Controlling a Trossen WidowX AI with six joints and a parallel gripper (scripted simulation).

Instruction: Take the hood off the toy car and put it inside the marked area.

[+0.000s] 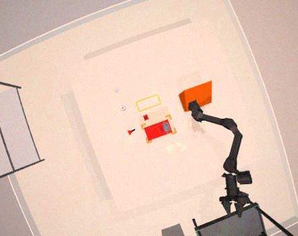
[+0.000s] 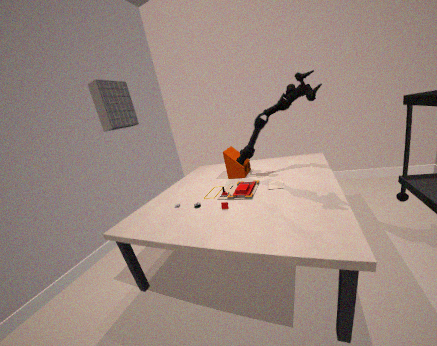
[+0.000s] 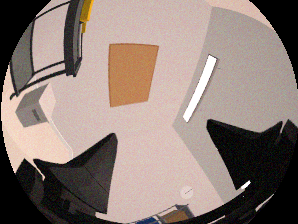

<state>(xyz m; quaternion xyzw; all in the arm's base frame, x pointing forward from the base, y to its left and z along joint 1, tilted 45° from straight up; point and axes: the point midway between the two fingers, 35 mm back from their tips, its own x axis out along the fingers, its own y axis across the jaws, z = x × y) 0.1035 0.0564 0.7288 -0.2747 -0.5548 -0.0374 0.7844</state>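
Now: gripper tip 190 mm short of the red hood, 510 mm to the left of it and 560 mm above it.
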